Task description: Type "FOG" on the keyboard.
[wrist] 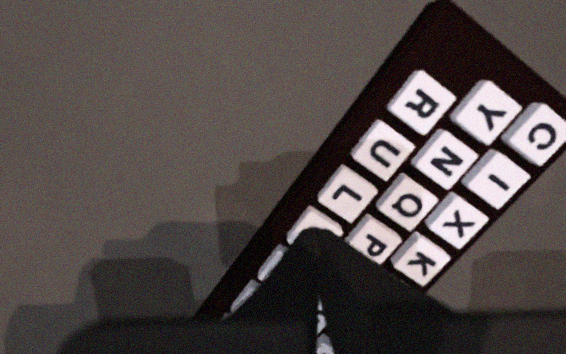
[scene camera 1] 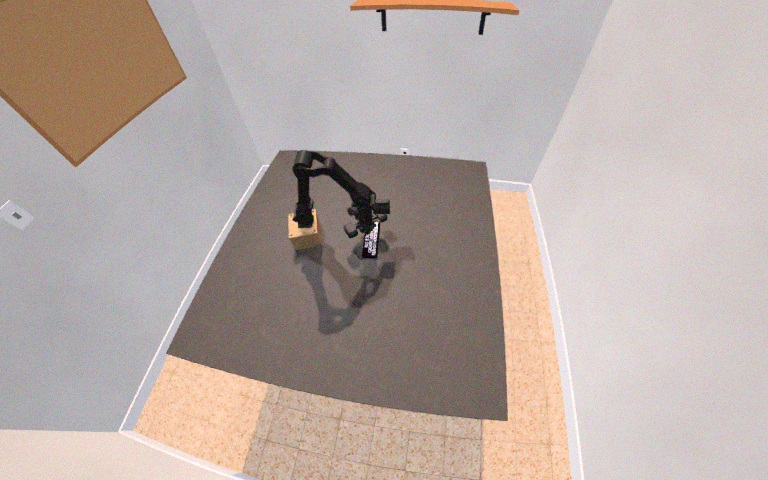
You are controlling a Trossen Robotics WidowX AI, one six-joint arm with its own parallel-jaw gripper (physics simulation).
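Seen in the pictures: gripper, fingertip midpoint: (wrist: 314,241) (scene camera 1: 367,234); arm's base, origin of the base link: (scene camera 1: 305,221).
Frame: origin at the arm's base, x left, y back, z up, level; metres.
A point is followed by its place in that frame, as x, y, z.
Note:
The keyboard (scene camera 1: 370,247) @[-0.082, -0.282, -0.085] (wrist: 434,42) @[0.056, -0.260, -0.091] is a dark red-brown board with white lettered keys, lying on the dark table top below the arm. My gripper (scene camera 1: 368,229) @[-0.014, -0.264, -0.080] (wrist: 314,241) @[-0.014, -0.264, -0.080] is shut and empty, pointing down over the keyboard. In the wrist view its fingertips cover the lower part of the G key (wrist: 312,222) @[-0.011, -0.261, -0.085], whose letter is hidden; I cannot tell whether they touch it. Beyond it in that row are the L key (wrist: 347,194) @[0.004, -0.265, -0.085], the U key (wrist: 383,150) @[0.022, -0.266, -0.085] and the R key (wrist: 421,102) @[0.040, -0.266, -0.085]. The letters F and O are not readable; the fingers hide several keys.
The dark table top (scene camera 1: 430,339) @[-0.477, -0.515, -0.103] carries the wooden base block (scene camera 1: 305,236) @[-0.068, -0.006, -0.018] to the keyboard's left. Shadows of the arm fall on the table top. Walls stand at the back and sides, with an orange shelf (scene camera 1: 434,6) high on the back wall.

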